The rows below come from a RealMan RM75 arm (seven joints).
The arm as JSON. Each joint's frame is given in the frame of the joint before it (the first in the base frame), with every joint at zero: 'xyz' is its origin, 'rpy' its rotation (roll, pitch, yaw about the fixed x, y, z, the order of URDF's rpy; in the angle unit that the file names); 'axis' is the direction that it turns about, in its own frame. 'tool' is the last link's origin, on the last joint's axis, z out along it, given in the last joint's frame.
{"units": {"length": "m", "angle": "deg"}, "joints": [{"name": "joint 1", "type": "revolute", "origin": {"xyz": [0.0, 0.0, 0.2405], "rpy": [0.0, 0.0, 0.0]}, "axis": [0.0, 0.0, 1.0]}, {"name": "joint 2", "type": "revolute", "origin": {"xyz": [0.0, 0.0, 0.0], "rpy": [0.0, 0.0, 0.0]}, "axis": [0.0, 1.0, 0.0]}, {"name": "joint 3", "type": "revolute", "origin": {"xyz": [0.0, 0.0, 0.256], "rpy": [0.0, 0.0, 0.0]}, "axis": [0.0, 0.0, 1.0]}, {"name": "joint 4", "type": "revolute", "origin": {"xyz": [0.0, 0.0, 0.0], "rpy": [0.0, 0.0, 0.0]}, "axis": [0.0, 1.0, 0.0]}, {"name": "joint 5", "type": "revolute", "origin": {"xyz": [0.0, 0.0, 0.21], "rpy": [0.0, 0.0, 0.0]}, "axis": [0.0, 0.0, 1.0]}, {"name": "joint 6", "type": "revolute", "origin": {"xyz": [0.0, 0.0, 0.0], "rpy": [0.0, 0.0, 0.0]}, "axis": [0.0, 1.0, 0.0]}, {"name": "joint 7", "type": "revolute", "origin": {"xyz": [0.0, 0.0, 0.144], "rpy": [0.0, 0.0, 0.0]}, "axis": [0.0, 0.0, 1.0]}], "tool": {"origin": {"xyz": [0.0, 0.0, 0.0], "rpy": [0.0, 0.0, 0.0]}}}
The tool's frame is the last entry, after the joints.
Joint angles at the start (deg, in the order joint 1, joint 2, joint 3, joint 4, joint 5, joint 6, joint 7):
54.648, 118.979, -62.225, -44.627, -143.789, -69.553, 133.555
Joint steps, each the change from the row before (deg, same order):
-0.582, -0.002, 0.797, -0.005, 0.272, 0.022, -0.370
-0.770, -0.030, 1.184, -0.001, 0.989, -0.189, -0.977
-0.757, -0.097, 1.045, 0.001, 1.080, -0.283, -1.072
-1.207, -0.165, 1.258, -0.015, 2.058, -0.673, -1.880
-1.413, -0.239, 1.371, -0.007, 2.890, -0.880, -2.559
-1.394, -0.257, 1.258, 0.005, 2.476, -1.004, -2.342
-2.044, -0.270, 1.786, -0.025, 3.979, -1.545, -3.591
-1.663, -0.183, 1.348, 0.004, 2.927, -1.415, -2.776
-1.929, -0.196, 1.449, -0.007, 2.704, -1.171, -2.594
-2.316, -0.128, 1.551, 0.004, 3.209, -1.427, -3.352
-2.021, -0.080, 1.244, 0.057, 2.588, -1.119, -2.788
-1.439, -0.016, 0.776, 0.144, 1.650, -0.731, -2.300
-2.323, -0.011, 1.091, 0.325, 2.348, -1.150, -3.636
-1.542, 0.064, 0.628, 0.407, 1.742, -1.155, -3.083
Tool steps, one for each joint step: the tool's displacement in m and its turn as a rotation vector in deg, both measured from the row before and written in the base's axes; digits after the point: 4 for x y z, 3 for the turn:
0.0041, -0.0006, 0.0015, 0.340, 0.724, -0.631
0.0042, -0.0012, 0.0020, 0.231, 1.493, -0.522
0.0040, -0.0013, 0.0022, 0.152, 1.411, -0.354
0.0053, -0.0030, 0.0027, -0.086, 2.246, -0.186
0.0050, -0.0035, 0.0034, -0.042, 2.912, 0.249
0.0057, -0.0038, 0.0037, -0.010, 2.496, 0.212
0.0067, -0.0059, 0.0054, 0.252, 3.993, 0.706
0.0058, -0.0055, 0.0043, 0.247, 2.961, 0.622
0.0083, -0.0057, 0.0054, 0.804, 2.774, 0.208
0.0094, -0.0075, 0.0058, 1.149, 3.106, 0.661
0.0086, -0.0068, 0.0049, 1.228, 2.412, 0.481
0.0065, -0.0053, 0.0027, 0.936, 1.352, 0.590
0.0110, -0.0093, 0.0036, 1.477, 1.782, 0.867
0.0063, -0.0076, 0.0012, 0.875, 1.251, 1.269

